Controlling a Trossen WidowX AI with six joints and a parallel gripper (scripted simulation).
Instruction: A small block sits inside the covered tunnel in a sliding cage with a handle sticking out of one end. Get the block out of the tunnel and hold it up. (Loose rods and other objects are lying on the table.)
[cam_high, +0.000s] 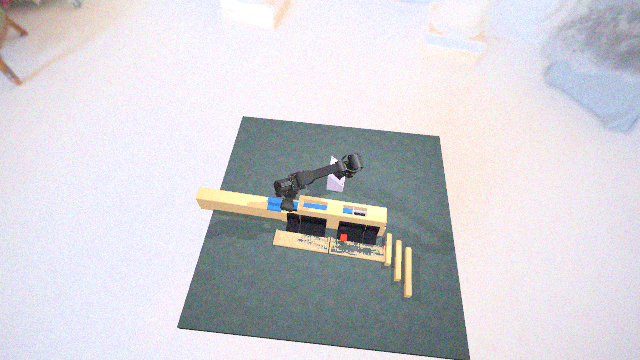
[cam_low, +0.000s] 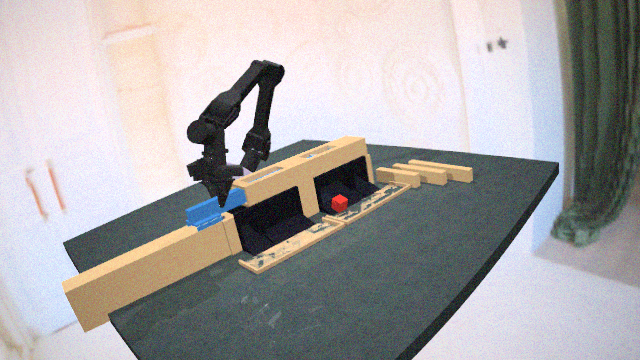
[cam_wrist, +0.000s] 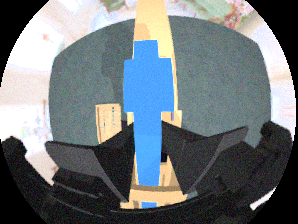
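Right now my gripper tip is 20 mm short of the tan tunnel, 50 mm to the right of it and 50 mm above it. Also, from my gripper tip: red block (70 mm ahead, 330 mm to the left, 100 mm below).
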